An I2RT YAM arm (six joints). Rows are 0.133 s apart.
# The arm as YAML. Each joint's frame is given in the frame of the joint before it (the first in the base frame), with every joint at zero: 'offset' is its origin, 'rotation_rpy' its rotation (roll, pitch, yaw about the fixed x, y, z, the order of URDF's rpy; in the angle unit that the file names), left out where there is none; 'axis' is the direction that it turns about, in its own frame. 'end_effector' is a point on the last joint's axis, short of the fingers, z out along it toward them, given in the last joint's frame.
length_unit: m
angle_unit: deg
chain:
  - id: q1
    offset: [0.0, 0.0, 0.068]
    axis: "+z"
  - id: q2
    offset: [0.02, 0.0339, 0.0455]
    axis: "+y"
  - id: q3
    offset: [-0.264, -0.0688, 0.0]
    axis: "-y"
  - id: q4
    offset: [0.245, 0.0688, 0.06]
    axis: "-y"
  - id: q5
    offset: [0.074, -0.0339, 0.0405]
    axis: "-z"
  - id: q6
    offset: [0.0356, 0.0, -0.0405]
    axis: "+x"
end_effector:
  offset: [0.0, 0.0, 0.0]
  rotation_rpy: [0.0, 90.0, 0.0]
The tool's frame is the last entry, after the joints.
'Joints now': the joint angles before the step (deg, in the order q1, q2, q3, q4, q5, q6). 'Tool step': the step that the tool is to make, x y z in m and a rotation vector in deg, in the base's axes. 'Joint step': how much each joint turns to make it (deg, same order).
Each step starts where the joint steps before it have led.
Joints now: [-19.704, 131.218, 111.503, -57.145, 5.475, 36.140]
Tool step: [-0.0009, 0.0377, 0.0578, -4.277, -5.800, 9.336]
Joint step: [4.477, -7.441, 0.027, -0.101, 0.829, -5.359]
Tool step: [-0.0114, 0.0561, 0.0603, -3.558, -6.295, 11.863]
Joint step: [6.753, -8.178, -0.004, -0.678, -0.110, -5.595]
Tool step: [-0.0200, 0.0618, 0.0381, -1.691, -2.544, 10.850]
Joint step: [8.175, -5.808, 0.005, -2.818, -0.022, -3.081]
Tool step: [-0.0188, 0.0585, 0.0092, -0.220, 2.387, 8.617]
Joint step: [8.530, -2.034, -0.033, -4.384, 0.003, -0.104]
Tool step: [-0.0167, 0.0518, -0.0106, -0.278, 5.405, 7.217]
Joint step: [7.909, 0.403, -0.894, -4.145, -0.482, 1.001]
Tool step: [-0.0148, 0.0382, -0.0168, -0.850, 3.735, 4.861]
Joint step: [6.074, 0.381, -2.796, -0.757, 0.043, 1.288]
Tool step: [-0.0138, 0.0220, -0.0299, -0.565, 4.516, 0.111]
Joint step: [3.822, 0.018, -6.264, 1.539, -0.197, 3.953]
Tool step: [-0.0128, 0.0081, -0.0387, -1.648, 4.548, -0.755]
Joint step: [1.973, -0.004, -8.355, 3.280, -0.020, 2.804]
